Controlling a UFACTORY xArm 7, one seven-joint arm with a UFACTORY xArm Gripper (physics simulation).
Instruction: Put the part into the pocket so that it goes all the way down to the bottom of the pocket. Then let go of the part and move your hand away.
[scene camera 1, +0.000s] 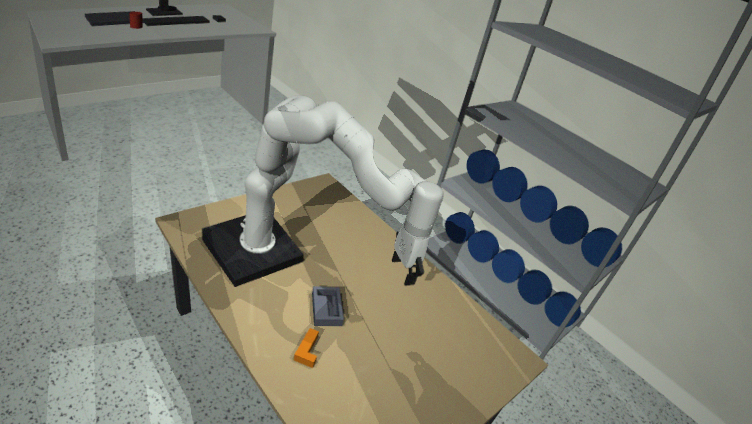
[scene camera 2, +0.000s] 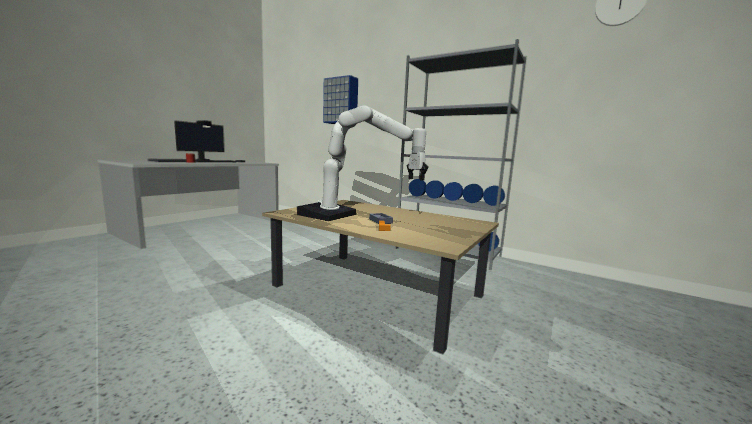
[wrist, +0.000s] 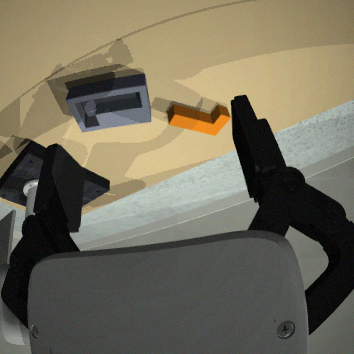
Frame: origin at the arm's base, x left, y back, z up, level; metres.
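Where they show: gripper, between the fingertips: (scene camera 1: 402, 272) (scene camera 2: 416, 179) (wrist: 144, 135); arm's base, origin of its link: (scene camera 1: 257, 240) (scene camera 2: 329, 207).
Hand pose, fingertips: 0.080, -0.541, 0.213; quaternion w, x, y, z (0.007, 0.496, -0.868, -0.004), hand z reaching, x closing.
Each offset is from my fingertips to the top centre of the thing, as dx, dy, dz. Level surfaces: height alone.
The orange L-shaped part {-0.235, +0.097, -0.230} (scene camera 1: 307, 346) (scene camera 2: 384, 226) (wrist: 192, 121) lies flat on the wooden table {dz -0.260} (scene camera 1: 452, 337) (scene camera 2: 315, 223). Beside it, a short gap away, stands the grey-blue block {-0.081, +0.181, -0.224} (scene camera 1: 328, 320) (scene camera 2: 380, 217) (wrist: 122, 118) with an L-shaped pocket in its top. The part is outside the pocket, and no part shows in the recess. My gripper (scene camera 1: 404, 269) (scene camera 2: 417, 176) (wrist: 144, 135) is open and empty. It points down, well above the table, off to the side of the block and the part towards the shelf rack. The wrist view shows both objects beyond the fingers.
The arm stands on a black base plate (scene camera 1: 225, 261) (scene camera 2: 310, 212) at one end of the table. A metal shelf rack (scene camera 1: 605, 60) (scene camera 2: 466, 59) with several blue round objects stands behind the table. A grey desk (scene camera 1: 157, 31) (scene camera 2: 189, 181) stands farther off at the left.
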